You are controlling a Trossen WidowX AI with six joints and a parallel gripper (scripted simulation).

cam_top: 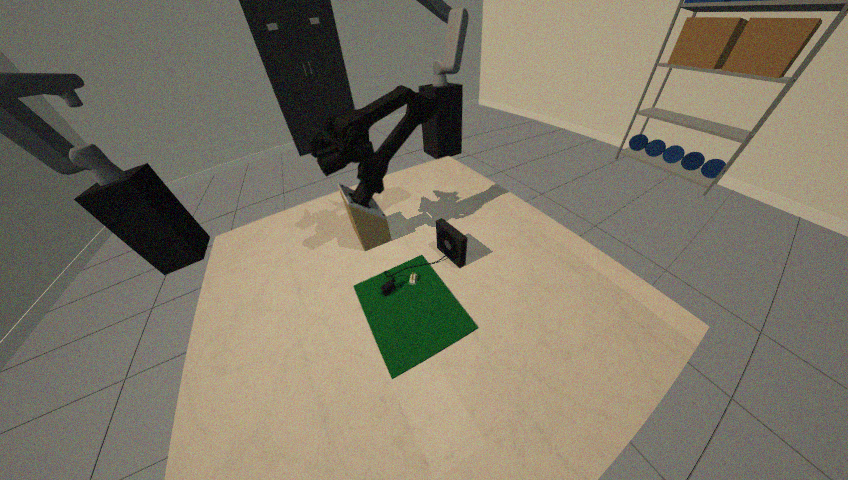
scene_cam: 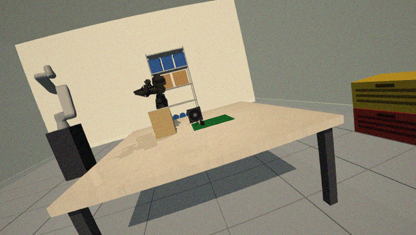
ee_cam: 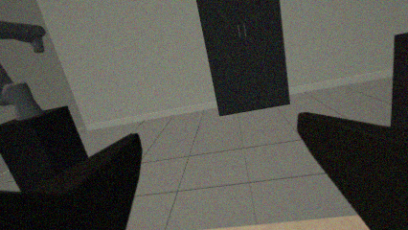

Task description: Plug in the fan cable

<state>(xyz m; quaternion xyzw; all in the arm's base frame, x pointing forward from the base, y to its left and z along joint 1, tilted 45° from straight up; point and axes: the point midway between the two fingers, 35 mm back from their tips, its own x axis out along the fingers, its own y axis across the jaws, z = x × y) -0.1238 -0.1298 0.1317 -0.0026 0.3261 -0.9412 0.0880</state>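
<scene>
Right now my gripper tip is 420 mm short of the black plug, 340 mm above it and 30 mm to the left of it. Also, from my gripper tip: four-pin header (420 mm ahead, 360 mm below, 50 mm to the left); black fan (400 mm ahead, 300 mm below, 190 mm to the left); green board (490 mm ahead, 370 mm below).
</scene>
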